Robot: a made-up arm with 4 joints.
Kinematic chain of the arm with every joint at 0, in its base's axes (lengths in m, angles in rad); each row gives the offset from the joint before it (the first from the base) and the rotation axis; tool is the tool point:
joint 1: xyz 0 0 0.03 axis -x
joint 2: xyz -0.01 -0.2 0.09 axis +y
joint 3: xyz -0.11 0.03 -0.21 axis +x
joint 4: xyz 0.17 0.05 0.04 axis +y
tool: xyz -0.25 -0.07 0
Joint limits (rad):
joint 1: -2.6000..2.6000
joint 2: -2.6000..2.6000
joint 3: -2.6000..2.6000
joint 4: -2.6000..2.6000
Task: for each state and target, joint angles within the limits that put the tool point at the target. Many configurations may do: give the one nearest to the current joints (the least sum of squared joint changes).
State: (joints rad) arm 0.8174 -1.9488 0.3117 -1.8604
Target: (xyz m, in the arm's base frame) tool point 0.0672 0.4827 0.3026
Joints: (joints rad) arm 1.4771 -2.5765 -0.1937 -1.9719
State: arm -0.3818 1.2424 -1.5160 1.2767
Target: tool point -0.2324 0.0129 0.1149
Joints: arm -0.5631 0.9583 -1.5991 0.8375
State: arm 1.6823 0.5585 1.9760 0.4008
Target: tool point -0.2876 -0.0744 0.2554
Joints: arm 1.5576 0.4194 2.0336 0.1322
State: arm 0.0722 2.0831 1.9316 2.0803
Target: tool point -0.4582 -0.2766 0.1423
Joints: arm 0.2040 2.0727 2.4034 2.4172
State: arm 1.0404 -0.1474 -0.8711 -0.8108
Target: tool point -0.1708 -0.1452 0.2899
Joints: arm 1.5563 0.0416 -1.0667 -0.5657
